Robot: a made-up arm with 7 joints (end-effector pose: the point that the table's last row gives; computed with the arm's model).
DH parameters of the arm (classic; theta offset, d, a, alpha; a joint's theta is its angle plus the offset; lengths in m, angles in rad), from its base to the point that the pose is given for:
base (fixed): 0.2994 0 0.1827 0
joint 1: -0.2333 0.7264 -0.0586 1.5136
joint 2: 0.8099 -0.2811 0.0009 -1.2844
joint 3: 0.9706 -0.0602 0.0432 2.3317
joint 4: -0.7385 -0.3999 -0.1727 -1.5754
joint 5: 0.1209 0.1 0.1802 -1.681
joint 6: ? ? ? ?
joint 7: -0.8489 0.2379 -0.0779 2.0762
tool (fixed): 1.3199 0.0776 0 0
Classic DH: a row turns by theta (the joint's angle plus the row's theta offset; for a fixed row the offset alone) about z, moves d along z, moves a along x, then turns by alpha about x.
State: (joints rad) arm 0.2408 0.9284 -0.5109 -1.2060 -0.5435 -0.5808 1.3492
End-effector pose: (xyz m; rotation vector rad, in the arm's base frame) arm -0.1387 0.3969 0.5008 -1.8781 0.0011 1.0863
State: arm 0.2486 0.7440 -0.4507 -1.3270 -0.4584 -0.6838 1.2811
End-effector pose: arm -0.1786 0.3786 0.5026 -1.9638 0.1284 1.3995
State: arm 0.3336 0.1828 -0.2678 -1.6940 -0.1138 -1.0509 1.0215
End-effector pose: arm -0.3600 0.2622 0.5638 1.6417 -0.3638 -2.6411
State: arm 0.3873 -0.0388 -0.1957 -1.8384 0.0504 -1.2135 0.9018
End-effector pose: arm -0.4378 0.1907 0.6364 1.0365 -0.3776 -2.6896
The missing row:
joint 6: -0.1721 -0.0565 -0.0255 -1.5708
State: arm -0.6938 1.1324 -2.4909 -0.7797 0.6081 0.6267 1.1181
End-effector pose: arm -0.0668 0.4828 0.7687 -1.2823 -0.7873 1.3737
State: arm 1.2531 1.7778 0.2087 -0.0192 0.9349 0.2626 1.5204
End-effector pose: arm 0.0170 0.2008 0.2592 2.2951 1.5823 -0.0754
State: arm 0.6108 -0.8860 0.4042 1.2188 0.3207 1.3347 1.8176
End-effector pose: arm -0.2613 -0.0798 0.9062 1.4663 -0.4285 -2.7130
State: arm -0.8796 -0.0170 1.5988 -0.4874 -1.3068 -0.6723 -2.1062
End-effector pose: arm 0.3722 0.3548 0.8179 -0.4415 -0.2682 -0.7958
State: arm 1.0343 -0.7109 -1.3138 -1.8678 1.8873 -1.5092 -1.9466
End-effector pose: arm -0.2212 0.6695 1.3174 0.2487 -1.7949 0.6057
